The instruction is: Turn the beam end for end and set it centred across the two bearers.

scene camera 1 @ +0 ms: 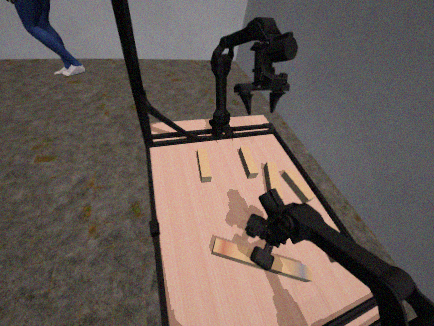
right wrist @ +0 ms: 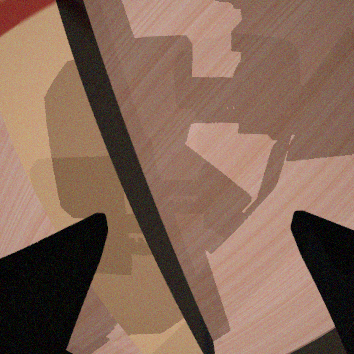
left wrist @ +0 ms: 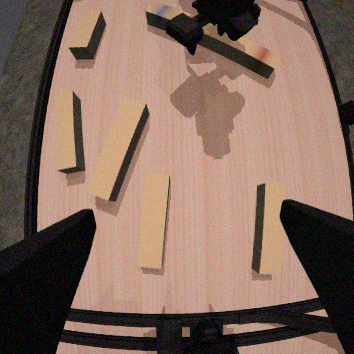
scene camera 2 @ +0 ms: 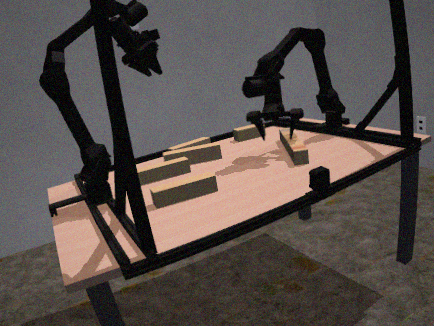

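Pixels of known places: left gripper, fingertip midpoint: [scene camera 1: 260,113] [left wrist: 188,214] [scene camera 2: 155,74]; right gripper, fingertip midpoint: [scene camera 1: 261,243] [right wrist: 201,222] [left wrist: 205,43] [scene camera 2: 277,140]; left arm's base at its link origin: [scene camera 1: 216,132] [left wrist: 205,333] [scene camera 2: 100,200]; right arm's base at its link origin: [scene camera 2: 334,128].
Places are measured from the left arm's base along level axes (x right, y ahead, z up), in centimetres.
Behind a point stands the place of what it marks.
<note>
The long beam [scene camera 1: 290,268] @(z 2.5, x -4.2, y 70.7 cm) [scene camera 2: 300,156] @(z 0.7, x 18.1, y 56.4 cm) [left wrist: 262,54] @(z 2.5, x 14.9, y 58.4 cm) [right wrist: 25,75] @(z 2.5, x 12.2, y 60.5 cm) lies flat and slanted on the table. In scene camera 1 its red-banded end is at the left, its blue-banded end at the right. Two nearly parallel blocks [scene camera 1: 204,166] @(z 2.5, x 13.2, y 23.6 cm) [scene camera 1: 248,162] @(z 2.5, x -8.3, y 25.2 cm) [left wrist: 154,222] @(z 2.5, x -9.2, y 22.8 cm) [left wrist: 274,227] @(z 2.5, x 12.8, y 21.0 cm), apparently the bearers, lie near the left arm's base, apart from the beam. My right gripper [scene camera 2: 277,138] @(z 2.6, x 2.1, y 60.6 cm) [right wrist: 201,222] @(z 2.6, x 2.1, y 60.6 cm) is open and low at the beam; one finger overlaps its top in the right wrist view, the other is off to its side. My left gripper [scene camera 1: 261,112] @(z 30.6, x -4.6, y 25.0 cm) [scene camera 2: 155,74] @(z 30.6, x -4.6, y 25.0 cm) [left wrist: 188,214] @(z 30.6, x -4.6, y 25.0 cm) is open, high above the table.
A wide slanted block [scene camera 2: 192,153] @(z 1.9, x -14.1, y 36.2 cm) [left wrist: 119,150] @(z 3.1, x -15.5, y 35.9 cm), a block [scene camera 1: 297,185] @(z 2.4, x -26.1, y 42.3 cm) [left wrist: 65,132] @(z 2.5, x -27.3, y 40.4 cm) by the table's long edge and a shorter-looking block [scene camera 2: 247,132] @(z 1.2, x -24.6, y 65.9 cm) [left wrist: 86,30] @(z 2.8, x -26.1, y 67.0 cm) lie farther along. Black rails edge the table, with a small black box [scene camera 1: 154,228] @(z 3.6, x 36.7, y 46.8 cm) [scene camera 2: 319,178] @(z 1.8, x 38.3, y 44.5 cm) on one.
</note>
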